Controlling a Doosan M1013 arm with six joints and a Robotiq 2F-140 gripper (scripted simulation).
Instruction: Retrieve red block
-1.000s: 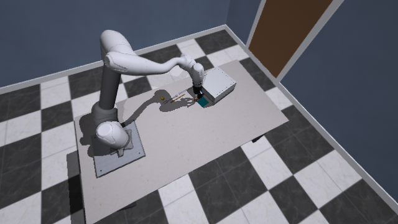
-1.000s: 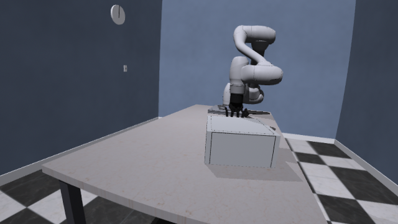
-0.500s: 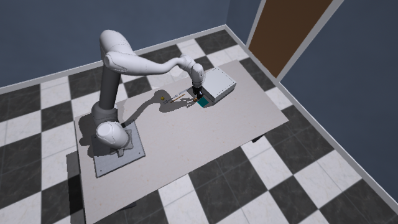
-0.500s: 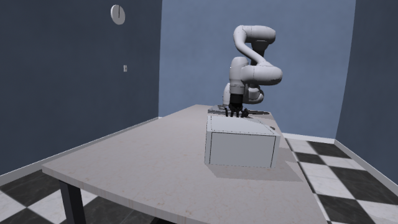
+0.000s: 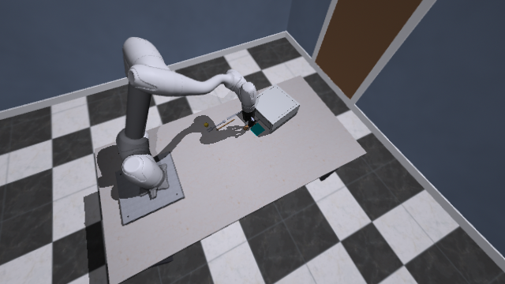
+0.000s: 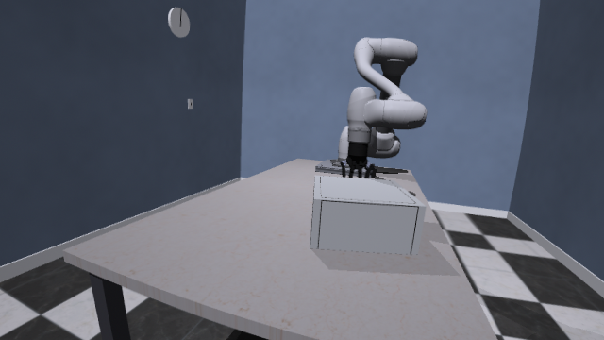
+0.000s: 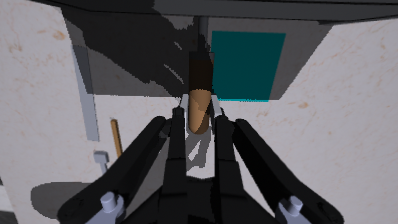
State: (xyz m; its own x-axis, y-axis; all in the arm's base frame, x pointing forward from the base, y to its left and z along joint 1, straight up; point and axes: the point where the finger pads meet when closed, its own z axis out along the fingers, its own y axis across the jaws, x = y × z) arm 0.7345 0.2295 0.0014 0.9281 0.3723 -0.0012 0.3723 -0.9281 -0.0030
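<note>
The teal square lies 70 mm ahead of my hand, 40 mm to the right of it and 40 mm below it. The rest, counted from my hand: grey bar (150 mm to the left, 70 mm behind, 40 mm below); thin brown stick (170 mm behind, 80 mm to the left, 30 mm below); hook tool (130 mm ahead, 20 mm below, 10 mm to the left).
</note>
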